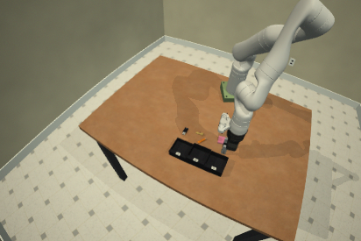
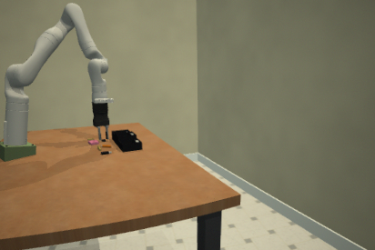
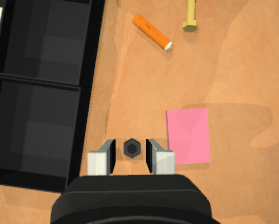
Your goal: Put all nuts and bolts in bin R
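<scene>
Now: hand 2 cm above the dark hex nut. Also, from my hand: pink eraser 5 cm behind, 2 cm to the right, 2 cm below; then orange marker 1 cm behind, 11 cm to the right, 2 cm below; then black bin tray 8 cm ahead, 10 cm to the right.
</scene>
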